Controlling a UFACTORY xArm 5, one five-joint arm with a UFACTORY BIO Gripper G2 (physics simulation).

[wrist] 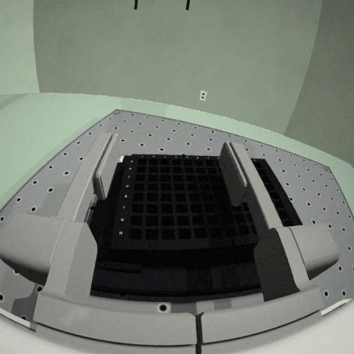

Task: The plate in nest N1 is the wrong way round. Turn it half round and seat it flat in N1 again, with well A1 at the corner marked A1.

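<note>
A black plate (176,199) with square wells lies below and between the fingers in the wrist view. Small white row letters run down its left edge, with G and H readable near the front left; faint marks run along its far edge. A small white mark (121,158) shows beside its far left corner. Dark nest parts (165,279) show at the plate's near side; whether the plate sits fully flat is too dark to tell. My gripper (171,155) is shut at its narrow width, with nothing held. The right finger hides part of the wells, and more wells show to its right.
A grey board (312,192) with rows of round holes surrounds the dark parts. Small dark labels mark its far left and far right corners. A pale green surface (30,132) lies beyond it. A wall socket (203,95) shows on the wall behind.
</note>
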